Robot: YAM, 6 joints.
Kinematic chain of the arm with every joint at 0, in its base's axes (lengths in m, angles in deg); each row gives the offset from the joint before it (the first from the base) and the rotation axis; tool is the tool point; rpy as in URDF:
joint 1: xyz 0 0 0.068 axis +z
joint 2: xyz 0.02 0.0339 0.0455 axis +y
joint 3: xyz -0.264 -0.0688 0 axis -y
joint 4: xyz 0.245 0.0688 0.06 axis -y
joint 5: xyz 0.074 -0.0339 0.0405 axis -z
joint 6: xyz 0.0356 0 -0.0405 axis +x
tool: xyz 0 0 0 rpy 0 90 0
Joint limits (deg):
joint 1: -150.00..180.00
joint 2: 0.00..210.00
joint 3: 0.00..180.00
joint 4: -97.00..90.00
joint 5: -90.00..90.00
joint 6: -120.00..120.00
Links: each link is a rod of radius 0.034 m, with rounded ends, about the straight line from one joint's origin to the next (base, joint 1, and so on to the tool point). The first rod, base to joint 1, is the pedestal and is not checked.
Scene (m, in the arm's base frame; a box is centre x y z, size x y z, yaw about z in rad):
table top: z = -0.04
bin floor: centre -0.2 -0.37 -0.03 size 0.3 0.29 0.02 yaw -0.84
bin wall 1: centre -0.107 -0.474 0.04 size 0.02 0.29 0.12 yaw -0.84
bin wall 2: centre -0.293 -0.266 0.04 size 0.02 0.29 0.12 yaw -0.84
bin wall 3: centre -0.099 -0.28 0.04 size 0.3 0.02 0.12 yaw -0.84
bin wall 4: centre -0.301 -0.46 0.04 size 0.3 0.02 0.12 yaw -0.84
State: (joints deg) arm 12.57 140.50 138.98 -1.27 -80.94 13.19
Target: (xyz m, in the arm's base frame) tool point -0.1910 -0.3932 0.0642
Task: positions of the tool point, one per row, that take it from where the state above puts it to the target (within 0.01 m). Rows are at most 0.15 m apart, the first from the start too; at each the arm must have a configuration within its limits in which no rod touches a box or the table.
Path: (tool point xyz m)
1: 0.5444 0.0141 0.3199
2: 0.5223 -0.1230 0.3087
3: 0.4655 -0.2472 0.2971
4: 0.3792 -0.3496 0.2853
5: 0.2712 -0.4235 0.2736
6: 0.1507 -0.4648 0.2617
7: 0.0274 -0.4720 0.2499
8: -0.0894 -0.4468 0.2383
9: -0.1910 -0.3932 0.2268
10: -0.1950 -0.4000 0.1450
11: -0.1910 -0.3932 0.0642

